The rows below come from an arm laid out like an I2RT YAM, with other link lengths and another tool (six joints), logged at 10 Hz.
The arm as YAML. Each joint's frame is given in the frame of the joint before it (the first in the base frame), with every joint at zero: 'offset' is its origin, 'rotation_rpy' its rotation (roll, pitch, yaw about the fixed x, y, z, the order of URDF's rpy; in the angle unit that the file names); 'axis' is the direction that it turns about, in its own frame. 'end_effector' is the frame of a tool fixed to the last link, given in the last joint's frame.
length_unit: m
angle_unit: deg
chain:
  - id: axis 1
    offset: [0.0, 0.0, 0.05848]
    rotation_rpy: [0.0, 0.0, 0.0]
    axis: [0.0, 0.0, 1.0]
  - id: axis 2
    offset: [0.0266, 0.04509, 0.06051]
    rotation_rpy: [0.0, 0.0, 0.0]
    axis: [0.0, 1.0, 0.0]
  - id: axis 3
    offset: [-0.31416, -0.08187, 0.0]
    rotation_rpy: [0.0, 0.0, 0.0]
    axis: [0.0, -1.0, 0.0]
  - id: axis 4
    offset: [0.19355, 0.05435, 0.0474]
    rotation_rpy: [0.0, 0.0, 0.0]
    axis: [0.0, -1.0, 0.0]
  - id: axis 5
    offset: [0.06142, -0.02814, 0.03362]
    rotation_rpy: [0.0, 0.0, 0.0]
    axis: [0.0, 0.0, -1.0]
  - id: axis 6
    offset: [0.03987, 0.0, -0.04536]
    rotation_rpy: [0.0, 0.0, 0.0]
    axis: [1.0, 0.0, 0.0]
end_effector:
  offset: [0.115, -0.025, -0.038]
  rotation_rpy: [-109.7, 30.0, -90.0]
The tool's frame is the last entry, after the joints.
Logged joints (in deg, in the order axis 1, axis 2, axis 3, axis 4, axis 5, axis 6), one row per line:
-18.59, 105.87, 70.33, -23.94, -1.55, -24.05
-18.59, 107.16, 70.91, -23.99, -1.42, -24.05
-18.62, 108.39, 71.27, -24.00, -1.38, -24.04
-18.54, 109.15, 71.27, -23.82, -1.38, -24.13
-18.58, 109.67, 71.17, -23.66, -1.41, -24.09
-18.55, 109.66, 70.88, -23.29, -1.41, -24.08
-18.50, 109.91, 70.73, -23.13, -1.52, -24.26
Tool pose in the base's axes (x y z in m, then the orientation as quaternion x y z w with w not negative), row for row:
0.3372, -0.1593, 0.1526, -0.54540, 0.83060, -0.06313, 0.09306
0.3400, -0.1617, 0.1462, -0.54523, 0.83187, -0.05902, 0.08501
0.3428, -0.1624, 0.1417, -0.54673, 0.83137, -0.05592, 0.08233
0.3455, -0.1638, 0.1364, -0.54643, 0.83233, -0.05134, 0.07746
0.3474, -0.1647, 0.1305, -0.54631, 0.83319, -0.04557, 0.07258
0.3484, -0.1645, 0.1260, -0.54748, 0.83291, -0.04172, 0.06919
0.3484, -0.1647, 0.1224, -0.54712, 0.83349, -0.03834, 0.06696
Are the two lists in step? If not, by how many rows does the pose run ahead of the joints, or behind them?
The pose runs 2 rows behind the joints: the pose in row i belongs to the joints in row i - 2.
